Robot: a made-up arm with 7 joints. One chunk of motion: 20 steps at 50 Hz.
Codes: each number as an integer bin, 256 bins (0 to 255) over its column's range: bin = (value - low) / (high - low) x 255, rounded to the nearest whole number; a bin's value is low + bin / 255 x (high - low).
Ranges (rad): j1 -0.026..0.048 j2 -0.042..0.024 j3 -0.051..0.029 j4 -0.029..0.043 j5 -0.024..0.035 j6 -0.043..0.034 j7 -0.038..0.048
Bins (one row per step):
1: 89 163 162 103 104 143 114
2: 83 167 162 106 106 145 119
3: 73 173 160 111 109 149 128
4: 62 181 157 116 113 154 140
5: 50 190 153 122 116 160 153
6: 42 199 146 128 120 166 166
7: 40 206 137 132 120 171 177
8: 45 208 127 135 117 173 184
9: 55 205 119 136 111 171 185
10: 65 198 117 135 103 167 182
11: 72 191 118 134 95 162 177
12: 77 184 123 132 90 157 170
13: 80 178 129 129 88 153 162
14: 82 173 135 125 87 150 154
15: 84 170 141 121 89 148 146
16: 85 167 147 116 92 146 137
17: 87 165 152 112 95 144 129
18: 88 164 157 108 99 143 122
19: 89 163 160 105 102 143 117
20: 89 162 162 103 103 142 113
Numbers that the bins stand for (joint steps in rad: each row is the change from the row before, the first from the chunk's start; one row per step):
1: -0.00017 0.00019 -0.00018 0.00008 0.00006 0.00018 0.00045
2: -0.00191 0.00122 -0.00018 0.00093 0.00053 0.00078 0.00213
3: -0.00482 0.00278 -0.00080 0.00234 0.00122 0.00199 0.00517
4: -0.00801 0.00485 -0.00175 0.00375 0.00215 0.00350 0.00922
5: -0.01149 0.00718 -0.00300 0.00545 0.00284 0.00531 0.01360
6: -0.01381 0.00951 -0.00520 0.00714 0.00376 0.00713 0.01798
7: -0.01439 0.01132 -0.00802 0.00827 0.00376 0.00864 0.02169
8: -0.01294 0.01184 -0.01116 0.00912 0.00307 0.00924 0.02405
9: -0.01004 0.01106 -0.01367 0.00940 0.00168 0.00864 0.02439
10: -0.00714 0.00925 -0.01429 0.00912 -0.00017 0.00743 0.02338
11: -0.00511 0.00744 -0.01398 0.00884 -0.00202 0.00592 0.02169
12: -0.00365 0.00562 -0.01241 0.00827 -0.00318 0.00441 0.01933
13: -0.00278 0.00407 -0.01053 0.00742 -0.00364 0.00320 0.01664
14: -0.00220 0.00278 -0.00865 0.00629 -0.00387 0.00229 0.01394
15: -0.00162 0.00200 -0.00676 0.00516 -0.00341 0.00169 0.01124
16: -0.00133 0.00122 -0.00488 0.00375 -0.00271 0.00109 0.00820
17: -0.00075 0.00071 -0.00331 0.00262 -0.00202 0.00048 0.00551
18: -0.00046 0.00045 -0.00175 0.00149 -0.00109 0.00018 0.00315
19: -0.00017 0.00019 -0.00080 0.00065 -0.00040 0.00018 0.00146
20: -0.00017 -0.00007 -0.00018 0.00008 -0.00017 -0.00012 0.00011

